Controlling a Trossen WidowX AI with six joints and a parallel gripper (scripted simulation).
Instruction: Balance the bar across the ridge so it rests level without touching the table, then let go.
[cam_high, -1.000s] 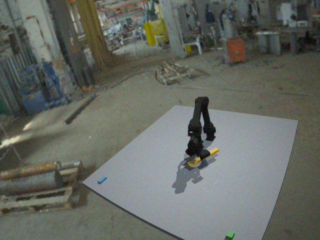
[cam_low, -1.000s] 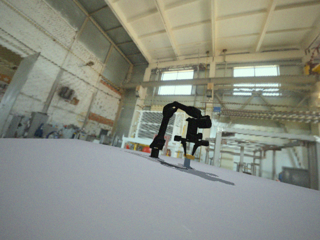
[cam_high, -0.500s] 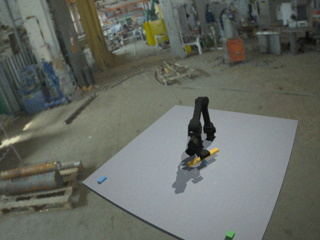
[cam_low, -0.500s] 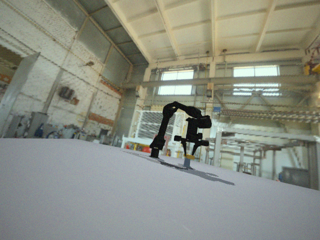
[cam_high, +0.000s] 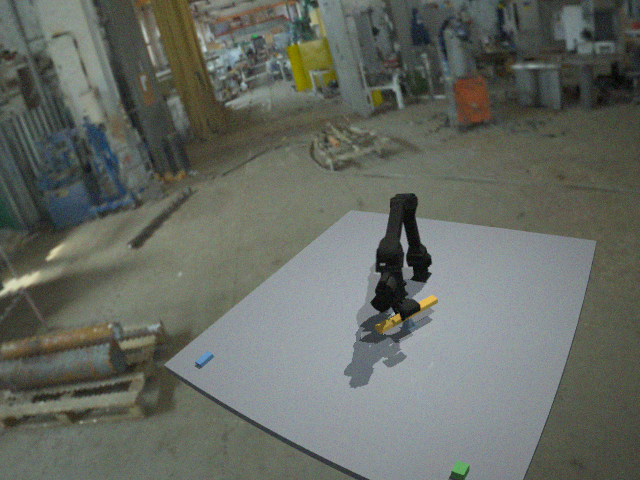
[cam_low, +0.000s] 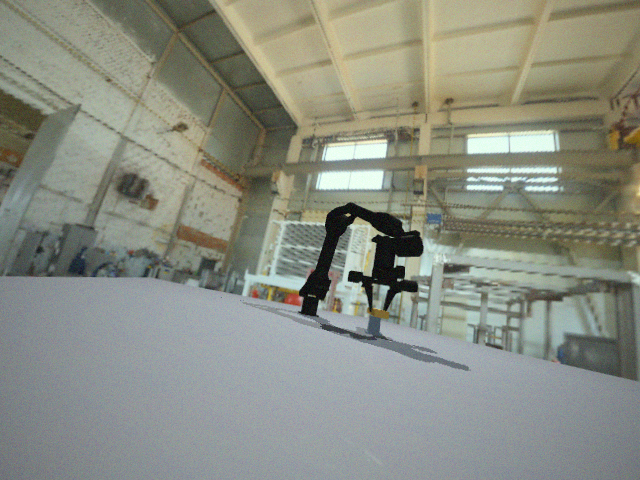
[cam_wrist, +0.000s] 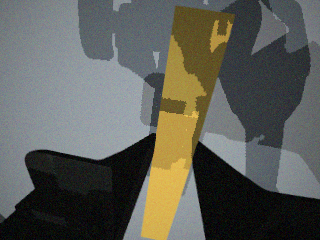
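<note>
Right now my gripper tip is 2 cm past the bar and 1 cm to the right of it. From my gripper tip the other things lie so: green cube (43 cm ahead, 42 cm to the left, 4 cm below); small blue block (43 cm ahead, 58 cm to the right, 5 cm below); blue-grey ridge (2 cm behind, 1 cm to the left, 3 cm below).
</note>
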